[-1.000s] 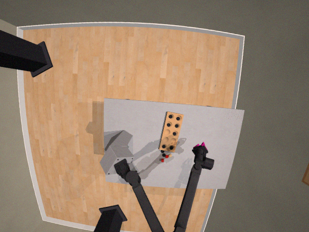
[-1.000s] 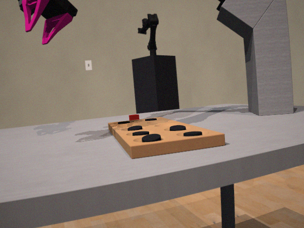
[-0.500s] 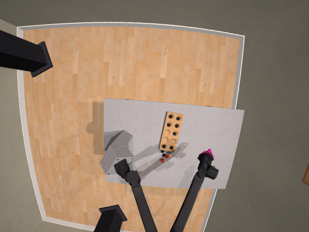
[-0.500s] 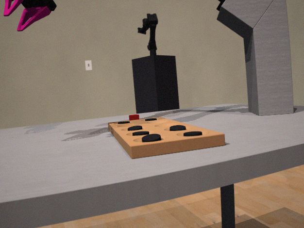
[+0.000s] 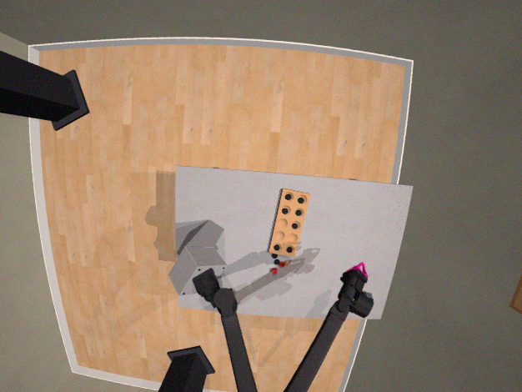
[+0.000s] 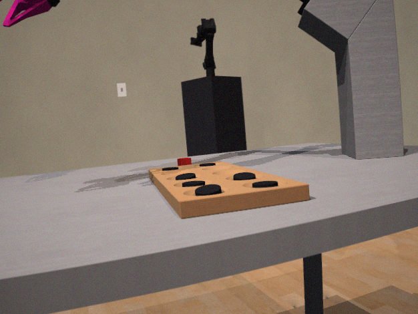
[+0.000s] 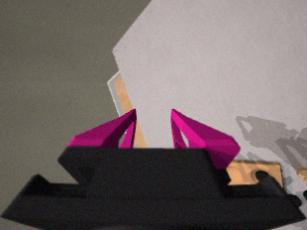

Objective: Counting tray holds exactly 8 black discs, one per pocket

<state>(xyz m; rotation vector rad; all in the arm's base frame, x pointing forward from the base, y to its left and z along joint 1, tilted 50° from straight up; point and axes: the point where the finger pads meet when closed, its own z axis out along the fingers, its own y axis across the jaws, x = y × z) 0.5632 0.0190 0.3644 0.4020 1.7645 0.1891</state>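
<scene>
The red disc lies 35 cm behind my hand, 3 cm to the right of it and 30 cm below it. From my hand the other things lie so: tan disc: 31 cm behind, 4 cm to the right, 30 cm below; then wooden counting tray: 23 cm behind, 19 cm to the left, 30 cm below; then red cube: 40 cm behind, 6 cm to the right, 29 cm below.
</scene>
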